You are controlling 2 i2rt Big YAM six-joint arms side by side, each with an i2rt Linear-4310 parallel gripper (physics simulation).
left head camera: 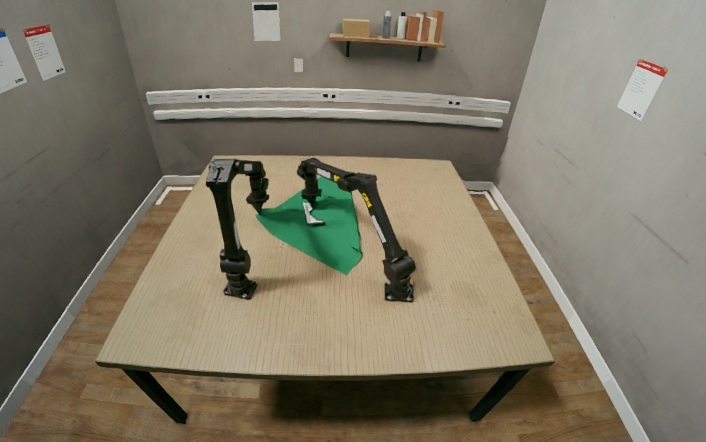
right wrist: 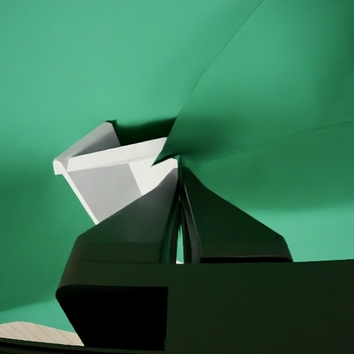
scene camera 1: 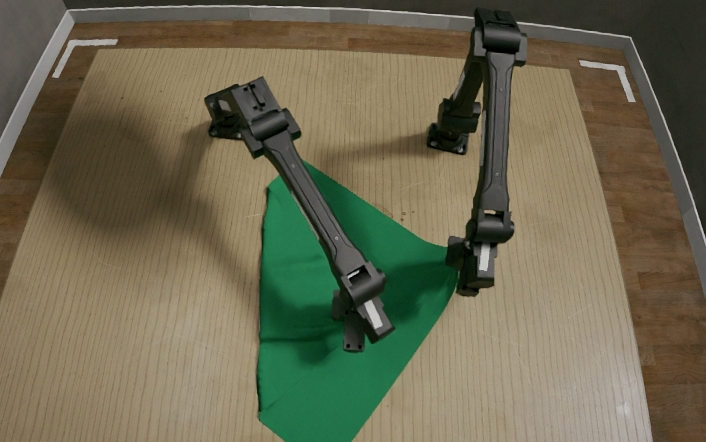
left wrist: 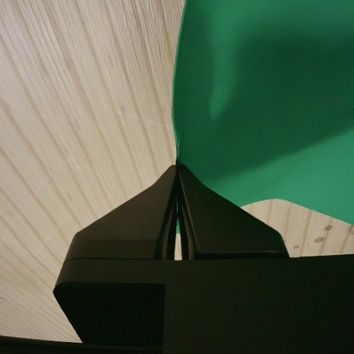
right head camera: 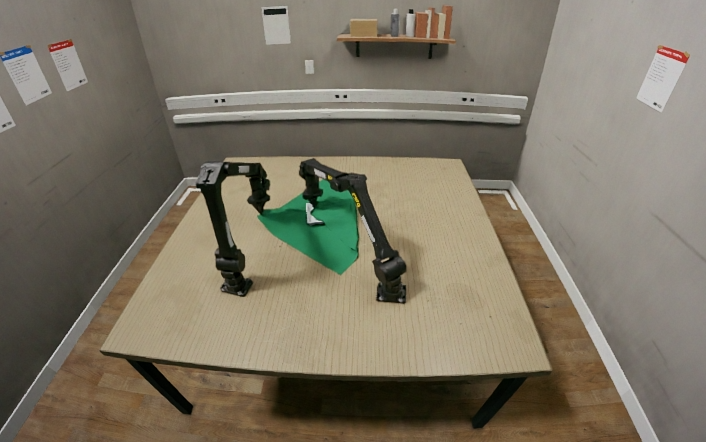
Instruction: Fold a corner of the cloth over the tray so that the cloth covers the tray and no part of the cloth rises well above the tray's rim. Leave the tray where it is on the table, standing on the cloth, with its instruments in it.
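Observation:
The green cloth lies on the table, one side folded over the white tray. The tray's left end shows uncovered; the cloth hides the rest and no instruments show. The tray does not show in scene camera 1. My left gripper is shut on the cloth's left corner in the head views. My right gripper is shut on the folded-over corner, at the tray's edge in the right wrist view.
Both arms stand on the wooden table. In scene camera 1 the right arm reaches across the cloth, and the left arm stands at the cloth's right side. A wall shelf hangs behind the table.

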